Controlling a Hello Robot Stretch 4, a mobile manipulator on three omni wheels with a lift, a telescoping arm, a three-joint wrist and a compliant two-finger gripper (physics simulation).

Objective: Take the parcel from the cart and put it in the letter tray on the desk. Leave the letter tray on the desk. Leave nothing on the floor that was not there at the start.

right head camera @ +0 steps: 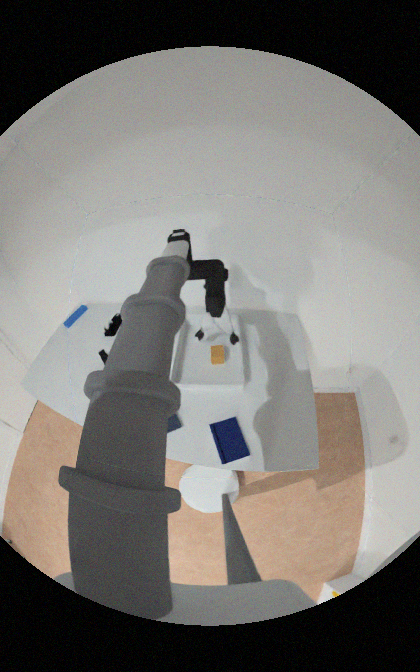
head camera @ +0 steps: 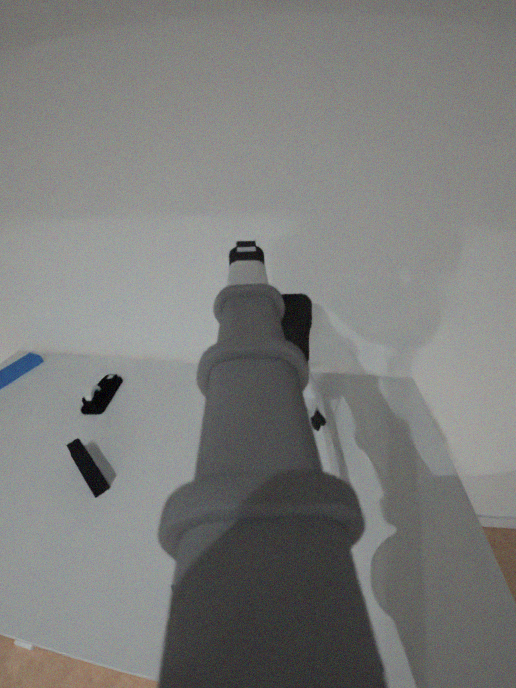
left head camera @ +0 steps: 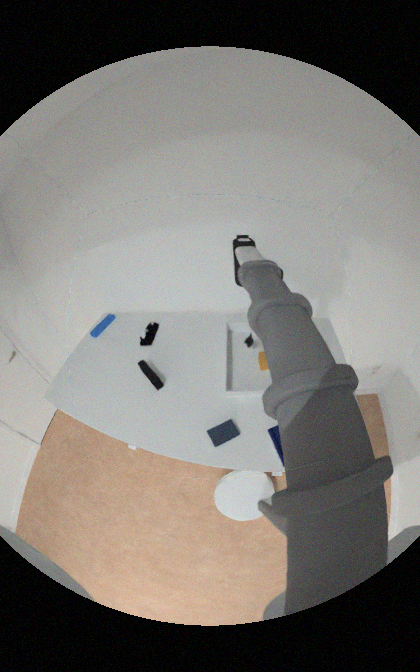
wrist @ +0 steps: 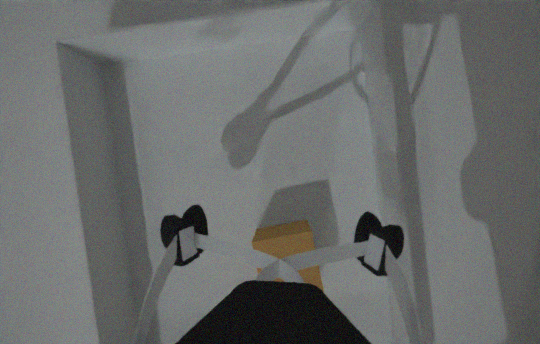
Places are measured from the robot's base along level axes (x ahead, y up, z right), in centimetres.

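Pixels of known places: gripper, fingertip midpoint: (wrist: 280, 228).
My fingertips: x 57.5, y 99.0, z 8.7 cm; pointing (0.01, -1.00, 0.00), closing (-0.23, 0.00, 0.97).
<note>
Behind a point stands the place of what it marks.
The orange-yellow parcel (left head camera: 263, 360) (right head camera: 217, 354) (wrist: 285, 245) {x 55.8, y 97.6, z 8.8 cm} lies inside the white letter tray (left head camera: 229, 357) (right head camera: 210, 387) (wrist: 95, 175) {x 64.5, y 96.2, z -6.5 cm}, on its floor. The tray stands on the white desk (head camera: 111, 555) {x 32.9, y 92.3, z -27.7 cm} (left head camera: 185, 400) (right head camera: 290, 425). My gripper (right head camera: 217, 336) (wrist: 280, 228) {x 57.6, y 99.0, z 8.7 cm} is open and empty above the tray, with its dark fingertips wide apart, one to each side of the parcel in the wrist view and clear of it. The wrist body hides the parcel's near part there. In the left head view my arm covers the tray's right part. I cannot make out the cart.
A blue bar (head camera: 19, 371) {x 90.8, y 94.2, z -82.7 cm} (left head camera: 102, 326), a black stapler-like thing (head camera: 102, 394) {x 75.8, y 95.3, z -45.3 cm} (left head camera: 149, 334) and a black block (head camera: 88, 468) {x 48.3, y 97.7, z -36.7 cm} (left head camera: 150, 375) lie left on the desk. A slate pad (left head camera: 223, 432) and a blue book (right head camera: 229, 440) lie near its front edge. A round white stool (left head camera: 242, 495) (right head camera: 207, 487) stands before it.
</note>
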